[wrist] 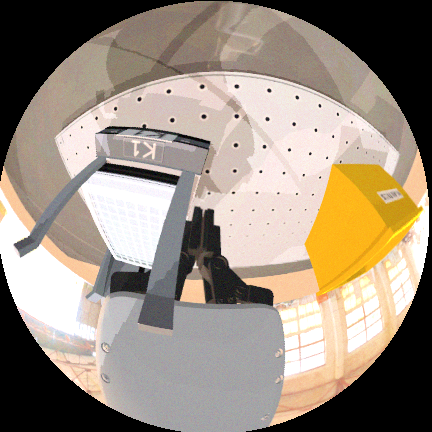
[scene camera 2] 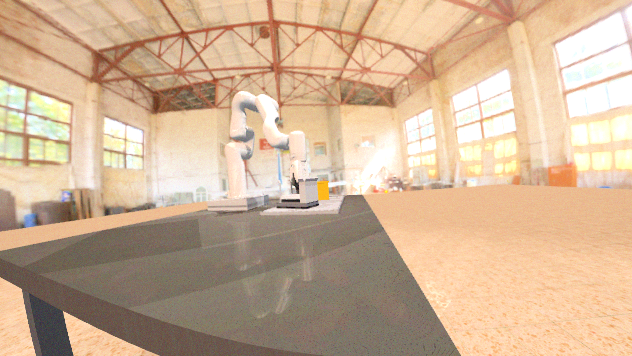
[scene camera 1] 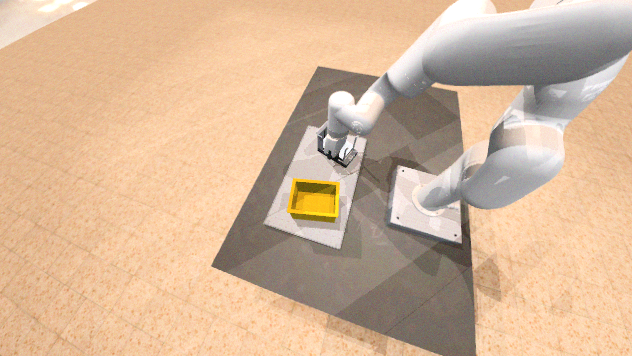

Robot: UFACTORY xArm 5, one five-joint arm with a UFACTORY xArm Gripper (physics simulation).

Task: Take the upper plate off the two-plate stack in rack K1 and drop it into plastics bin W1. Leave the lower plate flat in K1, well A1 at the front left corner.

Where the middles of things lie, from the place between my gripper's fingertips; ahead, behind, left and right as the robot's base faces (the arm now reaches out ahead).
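For the white well plate (wrist: 129, 211), my hand is 10 mm short of it, 70 mm to the left of it and 10 mm below it.
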